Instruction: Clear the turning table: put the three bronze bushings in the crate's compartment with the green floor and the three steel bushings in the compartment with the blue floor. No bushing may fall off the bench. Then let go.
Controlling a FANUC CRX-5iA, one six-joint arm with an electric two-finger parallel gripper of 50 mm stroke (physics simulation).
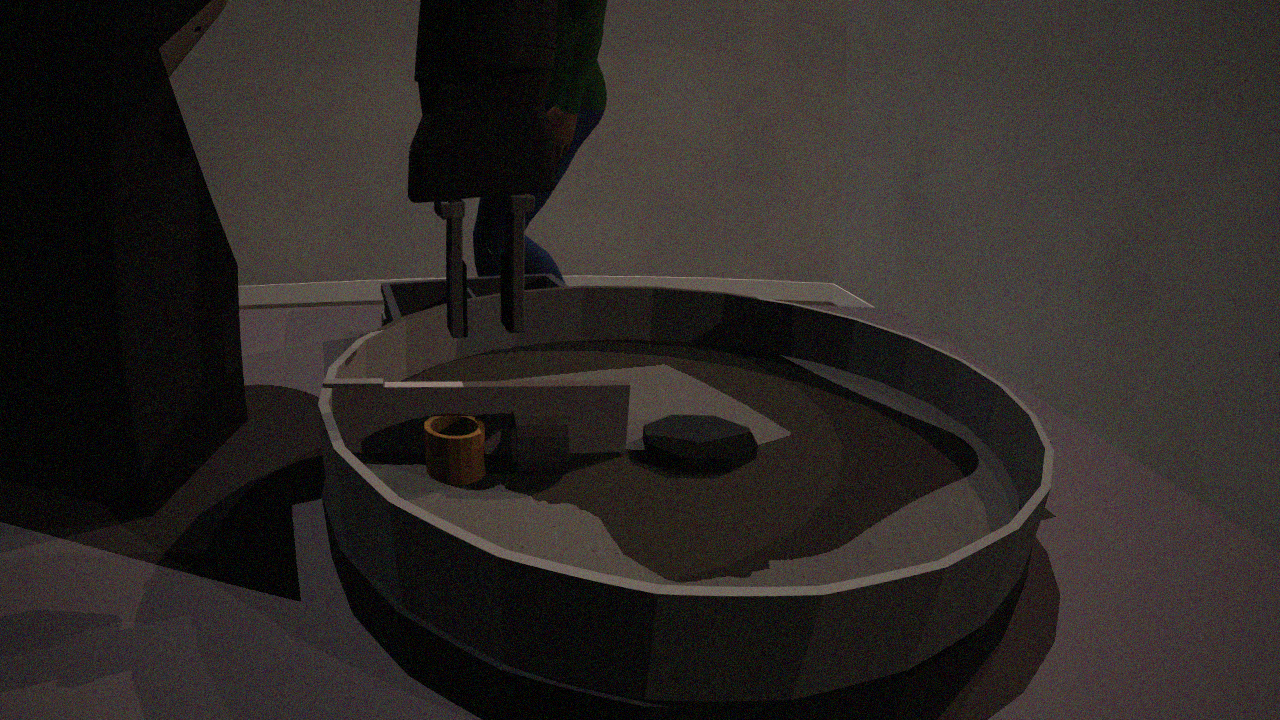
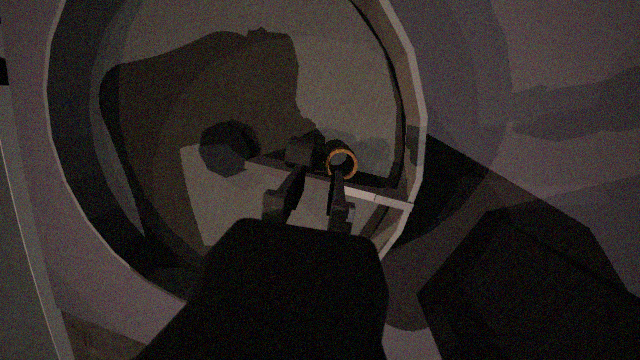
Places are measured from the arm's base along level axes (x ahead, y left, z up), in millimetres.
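Pixels of known places: gripper, between the fingertips: (image 1: 484, 329) (image 2: 317, 180); arm's base, origin of its link: (image 1: 40, 125).
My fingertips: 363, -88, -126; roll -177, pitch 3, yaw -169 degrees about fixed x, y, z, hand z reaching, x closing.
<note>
For each thing: its top centre in the pictures, then the offset to it from my fingertips, as dx, dy, dz. "spot": a spot on its surface instead. Level surfaces: height alone.
- turning table, height of its surface: dz -32
- bronze bushing, centre of its top: (image 1: 453, 425) (image 2: 341, 165) -16, -10, -46
- crate, a spot on its surface: (image 1: 386, 304) spot: -108, +345, -79
The turning table (image 1: 742, 590) (image 2: 423, 120) is a round, high-rimmed tray. A bronze bushing (image 1: 454, 454) (image 2: 355, 169) stands upright inside it, near the straight divider wall (image 1: 597, 413) (image 2: 365, 193). A dark, short, block-like thing (image 1: 541, 445) (image 2: 298, 150) is close beside it; it is too dark to tell whether it is a steel bushing. My gripper (image 1: 484, 333) (image 2: 317, 180) is part-open and empty, pointing down, above the bushing's level. The crate (image 1: 386, 304) is partly hidden behind the table's rim; its floor colours do not show. No other bushing can be made out clearly.
A dark, flat, many-sided hub (image 1: 699, 440) (image 2: 223, 155) sits in the middle of the turning table. A large black column (image 1: 116, 268) (image 2: 520, 280) stands close beside the rim. A person in a green top (image 1: 583, 76) is behind the bench. Heavy shadows cover much of the tray.
</note>
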